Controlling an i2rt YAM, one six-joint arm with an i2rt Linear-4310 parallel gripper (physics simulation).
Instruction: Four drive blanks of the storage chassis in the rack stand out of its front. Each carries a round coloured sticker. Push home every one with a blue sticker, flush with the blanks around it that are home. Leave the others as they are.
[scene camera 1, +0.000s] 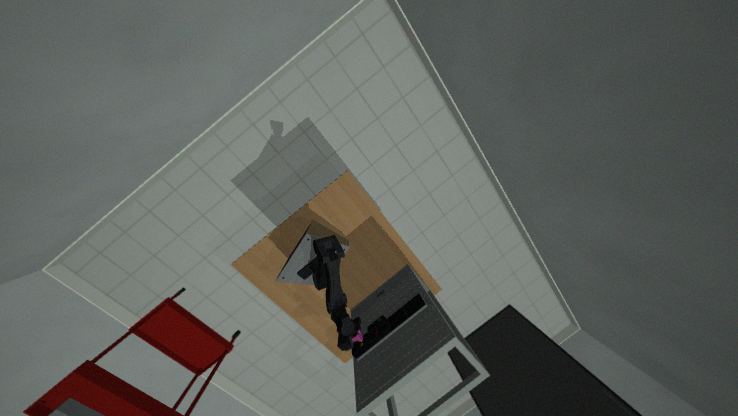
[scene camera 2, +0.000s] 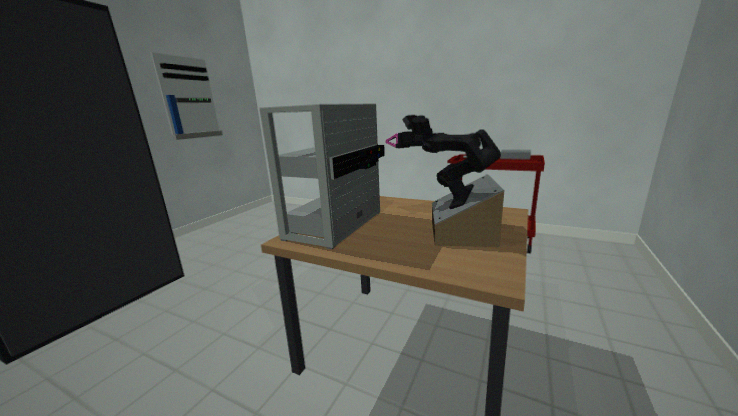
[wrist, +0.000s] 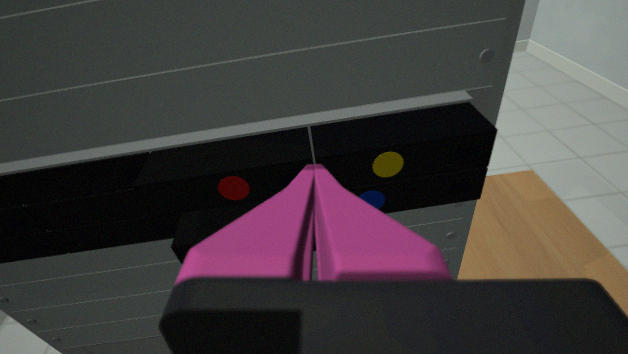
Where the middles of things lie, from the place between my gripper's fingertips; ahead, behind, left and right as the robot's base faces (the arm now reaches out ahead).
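There's the grey rack (scene camera 2: 349, 197), and it's 14 cm to the left of my hand, 21 cm ahead of it and 12 cm below it.
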